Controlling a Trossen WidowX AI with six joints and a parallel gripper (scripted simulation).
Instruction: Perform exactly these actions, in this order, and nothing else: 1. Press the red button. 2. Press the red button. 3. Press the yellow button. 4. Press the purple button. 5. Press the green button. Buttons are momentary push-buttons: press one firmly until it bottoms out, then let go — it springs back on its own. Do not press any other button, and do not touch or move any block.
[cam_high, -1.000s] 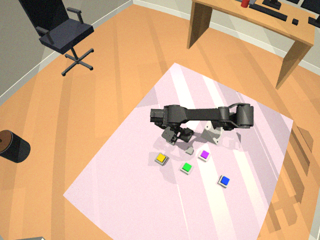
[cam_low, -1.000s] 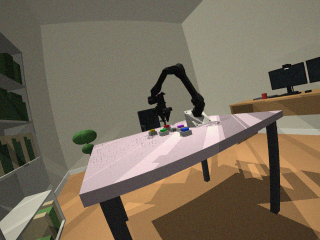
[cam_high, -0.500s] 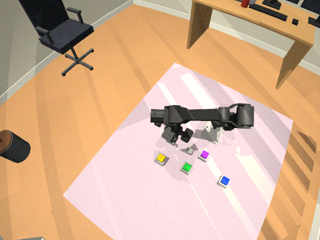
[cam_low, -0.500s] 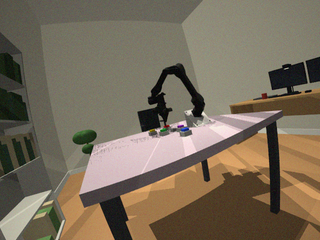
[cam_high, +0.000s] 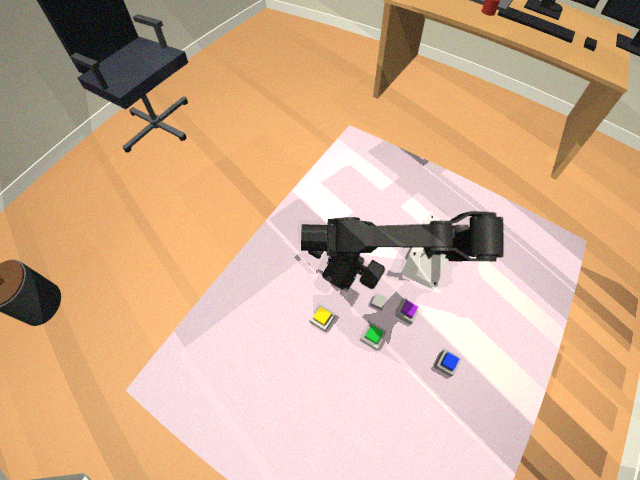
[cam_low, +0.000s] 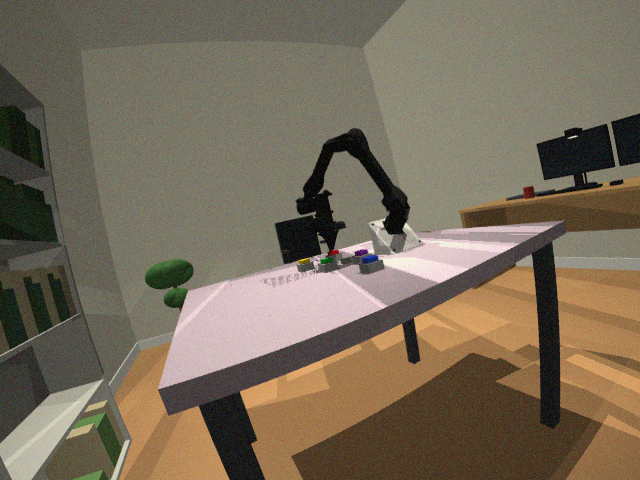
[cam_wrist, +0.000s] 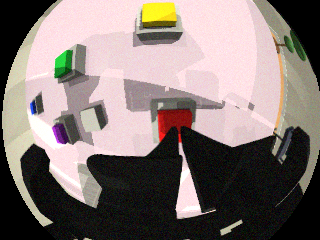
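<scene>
My gripper tip is now 1 cm above the red button. From my gripper tip the other things lie so: yellow button: 12 cm ahead, 3 cm to the left, 1 cm below; then green button: 8 cm ahead, 16 cm to the left, 1 cm below; then small grey block: 1 cm behind, 11 cm to the left, 3 cm below.
</scene>
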